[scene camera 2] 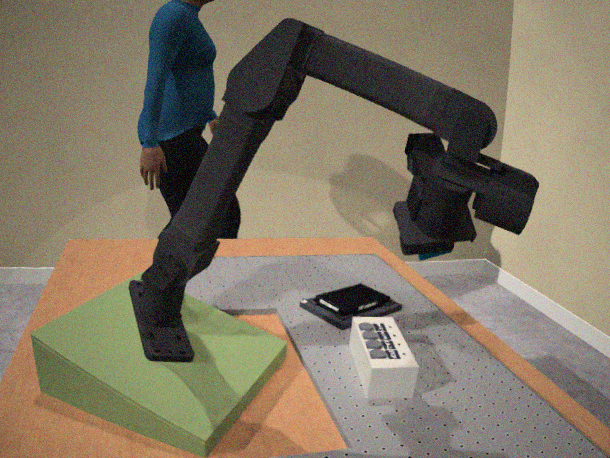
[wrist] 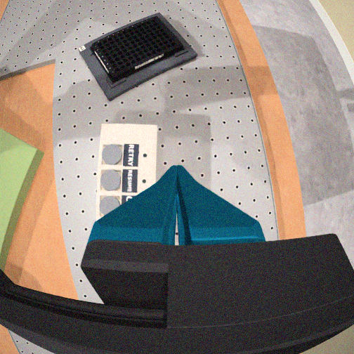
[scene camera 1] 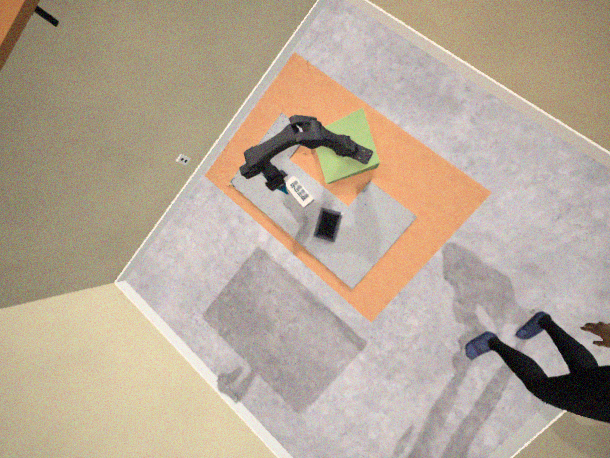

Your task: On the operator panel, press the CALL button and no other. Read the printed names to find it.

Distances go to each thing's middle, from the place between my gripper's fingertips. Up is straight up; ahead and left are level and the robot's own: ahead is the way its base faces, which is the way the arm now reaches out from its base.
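The operator panel (scene camera 2: 394, 377) has my hand 40 mm past it, 10 mm to the right of it and 160 mm above it. Going by their middles, that panel is the nearest to my hand of the things named here. As for the black well plate (scene camera 2: 356, 299), I see it 40 mm ahead of my hand, 230 mm to the left of it and 170 mm below it.
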